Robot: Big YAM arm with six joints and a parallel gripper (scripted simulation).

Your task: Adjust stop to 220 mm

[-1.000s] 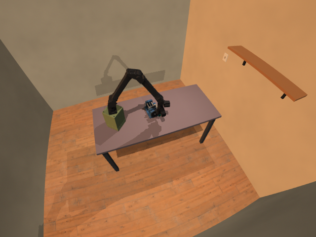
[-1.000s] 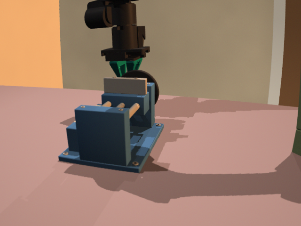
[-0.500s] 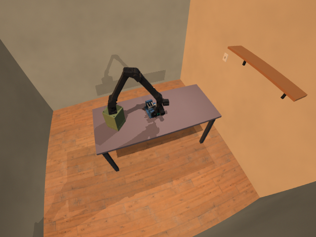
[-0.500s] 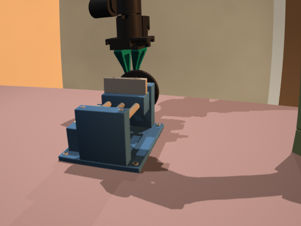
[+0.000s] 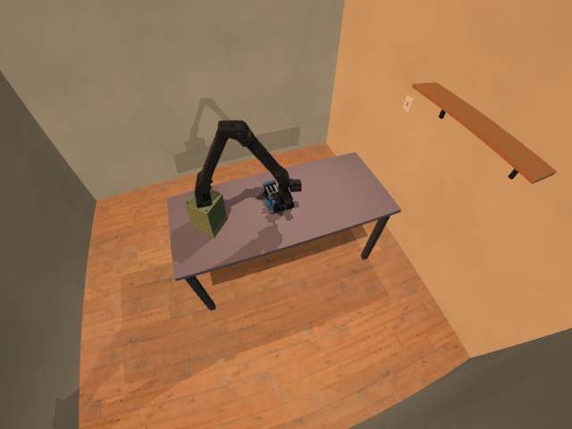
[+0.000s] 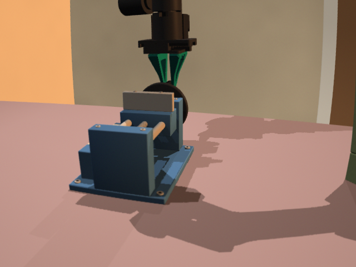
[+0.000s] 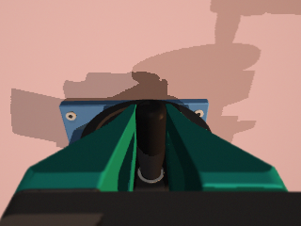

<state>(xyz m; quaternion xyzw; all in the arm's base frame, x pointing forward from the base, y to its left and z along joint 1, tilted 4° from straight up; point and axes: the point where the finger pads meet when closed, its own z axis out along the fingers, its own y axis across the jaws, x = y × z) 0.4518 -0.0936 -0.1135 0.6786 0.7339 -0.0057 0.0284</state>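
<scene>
Now: hand 13 cm to the right of the grey stop plate and 2 cm above it. From my hand the other things lie so: black crank handle (1 cm to the left).
</scene>
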